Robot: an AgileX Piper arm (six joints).
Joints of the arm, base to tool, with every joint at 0 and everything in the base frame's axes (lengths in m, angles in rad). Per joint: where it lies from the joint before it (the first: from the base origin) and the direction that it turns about. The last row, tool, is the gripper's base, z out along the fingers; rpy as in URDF.
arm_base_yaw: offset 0 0 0.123 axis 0 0 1
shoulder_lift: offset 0 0 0 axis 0 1 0
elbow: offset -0.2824 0 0.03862 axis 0 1 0
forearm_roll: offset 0.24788 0 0.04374 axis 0.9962 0 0.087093
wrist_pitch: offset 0 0 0 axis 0 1 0
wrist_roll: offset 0.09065 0 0.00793 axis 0.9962 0 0.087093
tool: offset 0 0 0 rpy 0 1.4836 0
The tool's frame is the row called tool.
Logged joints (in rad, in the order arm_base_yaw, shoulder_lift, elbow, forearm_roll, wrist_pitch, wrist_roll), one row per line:
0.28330 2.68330 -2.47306 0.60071 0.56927 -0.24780
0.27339 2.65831 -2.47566 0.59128 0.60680 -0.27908
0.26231 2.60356 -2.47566 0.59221 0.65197 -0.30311
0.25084 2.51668 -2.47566 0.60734 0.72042 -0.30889
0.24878 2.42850 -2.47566 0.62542 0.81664 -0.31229
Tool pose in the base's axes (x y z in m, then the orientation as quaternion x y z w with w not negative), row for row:
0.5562 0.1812 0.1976 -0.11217 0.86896 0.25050 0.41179
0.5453 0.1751 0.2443 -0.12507 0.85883 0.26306 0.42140
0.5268 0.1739 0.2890 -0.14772 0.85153 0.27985 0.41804
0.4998 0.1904 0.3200 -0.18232 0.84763 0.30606 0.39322
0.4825 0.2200 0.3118 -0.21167 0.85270 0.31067 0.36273
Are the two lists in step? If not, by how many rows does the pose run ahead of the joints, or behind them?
The pose runs 2 rows ahead of the joints: the pose in row i belongs to the joints in row i + 2.
